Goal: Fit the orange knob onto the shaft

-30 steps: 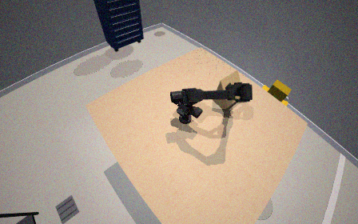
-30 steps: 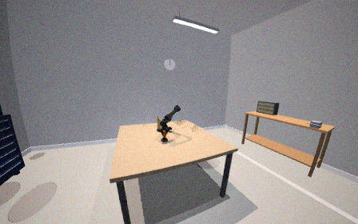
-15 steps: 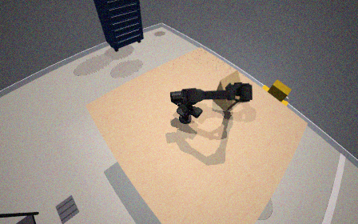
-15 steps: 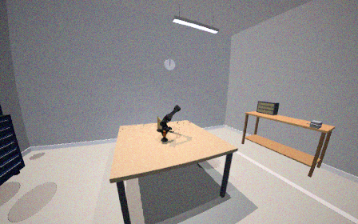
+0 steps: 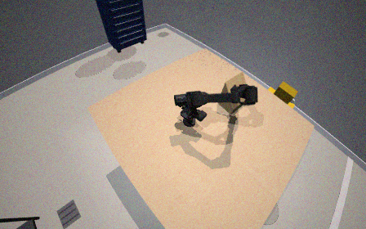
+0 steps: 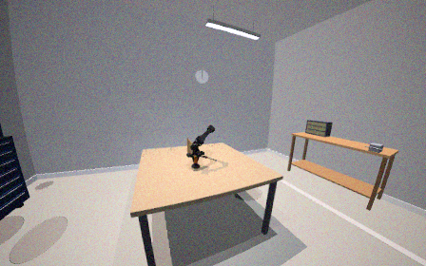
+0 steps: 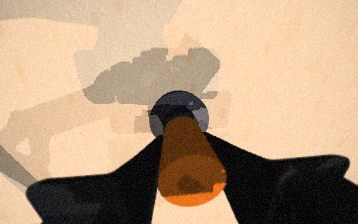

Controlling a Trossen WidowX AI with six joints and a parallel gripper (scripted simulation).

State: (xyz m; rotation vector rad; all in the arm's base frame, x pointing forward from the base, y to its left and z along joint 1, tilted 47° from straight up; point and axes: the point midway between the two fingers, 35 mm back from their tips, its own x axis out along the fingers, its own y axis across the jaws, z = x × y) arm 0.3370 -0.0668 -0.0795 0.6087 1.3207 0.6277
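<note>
The pedestal is 3 cm below my gripper tip. Round my gripper tip: orange knob (2 cm above).
</note>
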